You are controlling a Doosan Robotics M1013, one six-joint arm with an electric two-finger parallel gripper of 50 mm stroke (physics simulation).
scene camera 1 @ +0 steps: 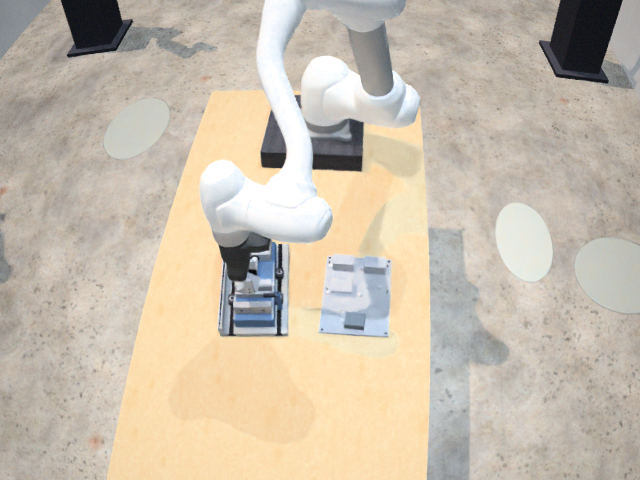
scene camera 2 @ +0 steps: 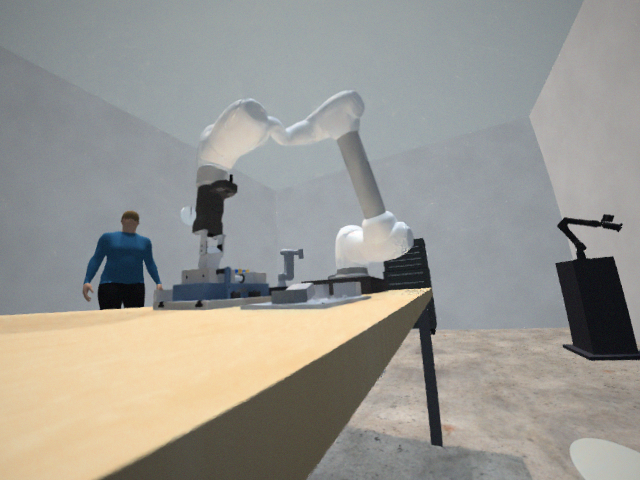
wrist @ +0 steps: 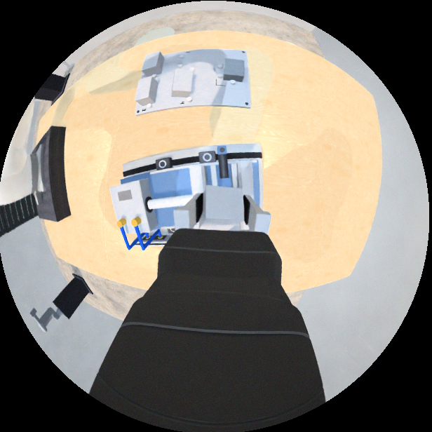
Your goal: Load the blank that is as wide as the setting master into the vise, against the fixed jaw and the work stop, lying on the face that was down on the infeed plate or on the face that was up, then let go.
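Frame: origin at the arm's base, x ahead, y left, z up, level; metres.
Where they show: gripper, fingertip midpoint: (scene camera 1: 252,284) (scene camera 2: 211,255); arm's base at its link origin: (scene camera 1: 325,124) (scene camera 2: 352,280).
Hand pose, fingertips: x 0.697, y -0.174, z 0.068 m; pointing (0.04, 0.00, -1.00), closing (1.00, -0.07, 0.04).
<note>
Each offset is from my fingertips to the top centre of the thing. "spot": to the spot under its first point.
My gripper (scene camera 1: 246,282) (scene camera 2: 211,246) (wrist: 222,202) is shut on a light grey blank {dx -0.005, dy -0.012, dz +0.031 m} (scene camera 2: 209,259) (wrist: 223,200), one finger on each side. The blank is over the blue vise {dx -0.064, dy -0.013, dz -0.035 m} (scene camera 1: 254,319) (scene camera 2: 199,292) (wrist: 171,184), beside the fixed jaw (scene camera 1: 253,306) (scene camera 2: 192,276) (wrist: 245,176). In scene camera 2 its lower end is near the jaw's top; whether it touches the jaw or seat is hidden. The work stop {spot: dx +0.008, dy +0.067, dz -0.059 m} (scene camera 1: 279,299) (wrist: 223,161), a blue block with a dark rod, is by the jaw. A darker grey block {dx +0.041, dy +0.270, dz -0.102 m} (scene camera 1: 354,320) (scene camera 2: 289,296) (wrist: 233,69), apparently the setting master, sits on the infeed plate {dx -0.051, dy +0.276, dz -0.126 m} (scene camera 1: 377,316) (scene camera 2: 258,305) (wrist: 235,98).
Three light blocks {dx -0.147, dy +0.237, dz -0.091 m} (scene camera 1: 342,264) {dx -0.139, dy +0.327, dz -0.091 m} (scene camera 1: 374,266) {dx -0.067, dy +0.233, dz -0.086 m} (scene camera 1: 341,285) stand on the plate, right of the vise in scene camera 1. In the wrist view a housing (wrist: 127,202) with yellow fittings and blue hoses stands at the vise's left end. The robot's dark base (scene camera 1: 312,159) is behind.
</note>
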